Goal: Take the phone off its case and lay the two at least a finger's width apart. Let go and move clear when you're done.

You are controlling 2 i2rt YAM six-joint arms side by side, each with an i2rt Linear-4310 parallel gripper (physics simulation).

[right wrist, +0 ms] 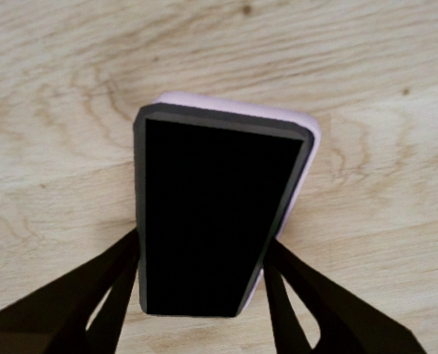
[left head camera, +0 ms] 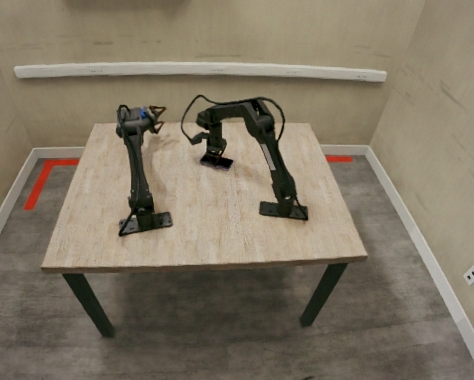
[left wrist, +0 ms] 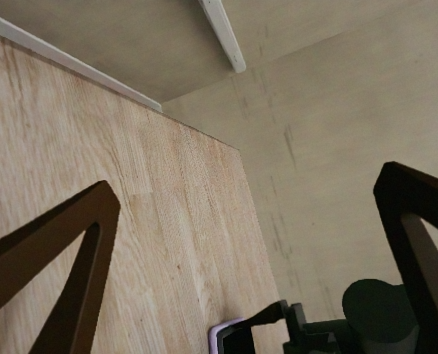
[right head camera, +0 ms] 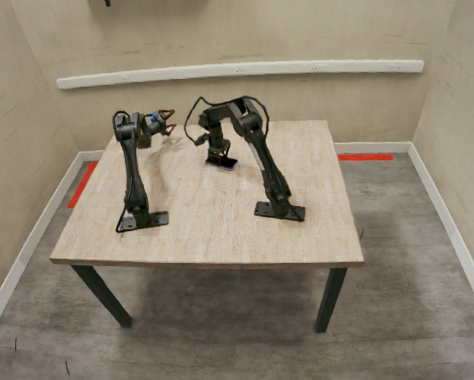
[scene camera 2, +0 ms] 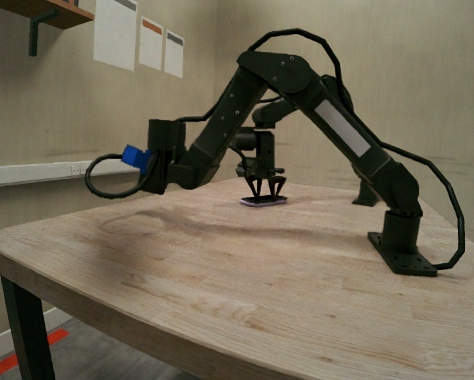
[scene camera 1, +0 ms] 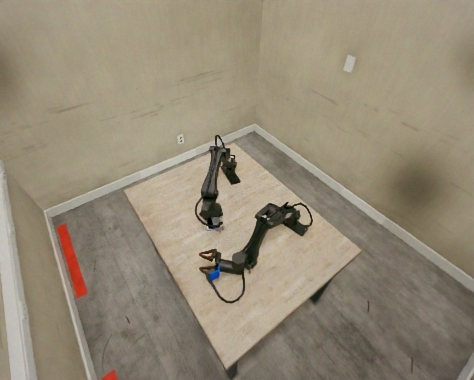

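Note:
The phone (right wrist: 215, 200) (left head camera: 226, 162) (right head camera: 231, 162) lies screen up, with its lilac case (right wrist: 235, 104) (scene camera 2: 248, 203) showing beneath it along the top and right edges in the right wrist view. A corner of the case (left wrist: 214, 340) also shows in the left wrist view. My right gripper (right wrist: 204, 239) (scene camera 2: 265, 196) points down, its fingertips at both long sides of the phone, near its lower end in the right wrist view. Whether they also touch the case is unclear. My left gripper (left wrist: 238, 184) (left head camera: 163, 120) (right head camera: 174, 120) (scene camera 1: 200, 262) is wide open and empty, above the table's far left part in the left head view.
The wooden table (left head camera: 215, 225) (scene camera 1: 300, 280) carries both arm bases (left head camera: 162, 220) (left head camera: 268, 210). The right arm reaches over the table to the phone. Behind the table, a white rail (left head camera: 200, 69) (right head camera: 240, 72) runs along the wall.

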